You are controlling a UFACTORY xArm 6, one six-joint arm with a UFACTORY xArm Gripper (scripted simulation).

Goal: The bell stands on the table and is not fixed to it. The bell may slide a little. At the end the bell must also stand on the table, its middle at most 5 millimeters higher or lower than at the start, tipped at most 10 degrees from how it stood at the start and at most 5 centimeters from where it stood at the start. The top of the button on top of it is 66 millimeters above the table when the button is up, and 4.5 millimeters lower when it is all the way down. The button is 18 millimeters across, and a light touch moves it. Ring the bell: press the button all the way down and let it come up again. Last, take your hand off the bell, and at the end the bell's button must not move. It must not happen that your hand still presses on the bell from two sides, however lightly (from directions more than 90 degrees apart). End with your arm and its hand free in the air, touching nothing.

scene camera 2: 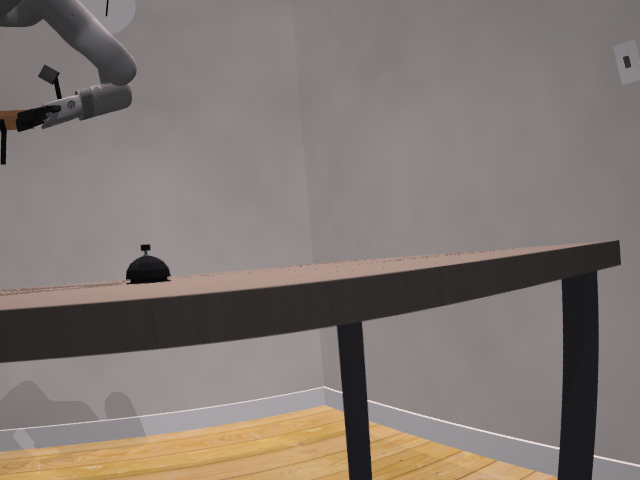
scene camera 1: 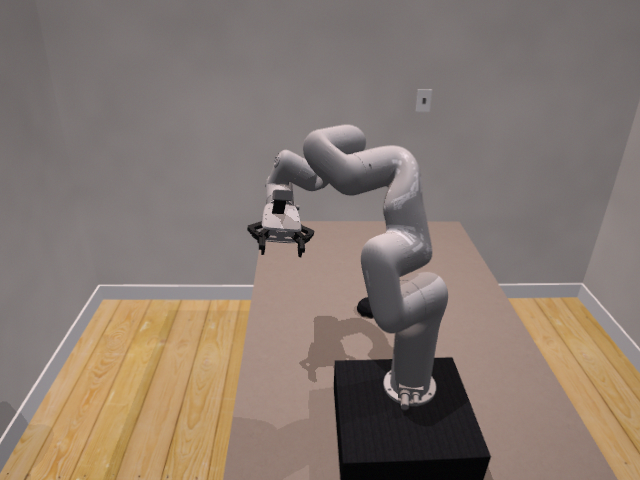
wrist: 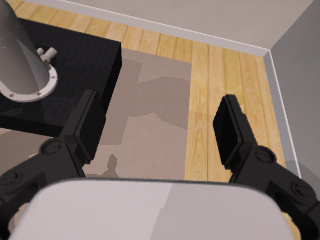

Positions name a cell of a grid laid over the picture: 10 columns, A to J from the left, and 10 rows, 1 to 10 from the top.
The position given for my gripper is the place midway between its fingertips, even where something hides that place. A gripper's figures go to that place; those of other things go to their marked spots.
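My gripper (scene camera 2: A3) at 1.26 m from the lens; a bell (scene camera 2: C6) at 0.92 m from the lens.
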